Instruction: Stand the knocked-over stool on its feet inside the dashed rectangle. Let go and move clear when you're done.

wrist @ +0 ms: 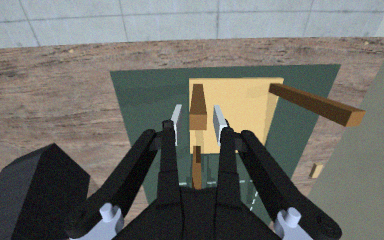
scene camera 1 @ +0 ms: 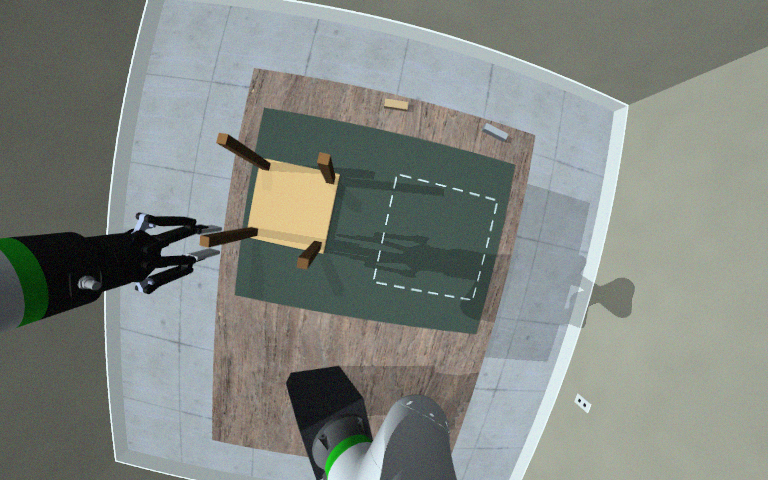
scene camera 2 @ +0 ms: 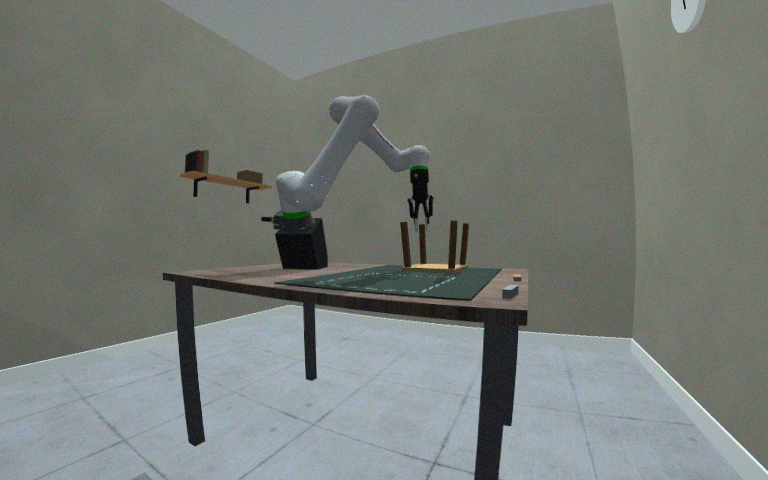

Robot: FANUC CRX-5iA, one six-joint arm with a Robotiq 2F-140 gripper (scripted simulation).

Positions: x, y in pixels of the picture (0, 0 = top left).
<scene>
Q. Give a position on a stool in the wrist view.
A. At 247, 103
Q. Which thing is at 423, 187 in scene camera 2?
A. My gripper.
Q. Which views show my gripper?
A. The wrist view, scene camera 1 and scene camera 2: all of them.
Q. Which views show the stool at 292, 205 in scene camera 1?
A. The wrist view, scene camera 1 and scene camera 2: all of them.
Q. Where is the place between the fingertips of my gripper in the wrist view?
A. At 197, 113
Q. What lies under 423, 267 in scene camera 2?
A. A stool.
</scene>
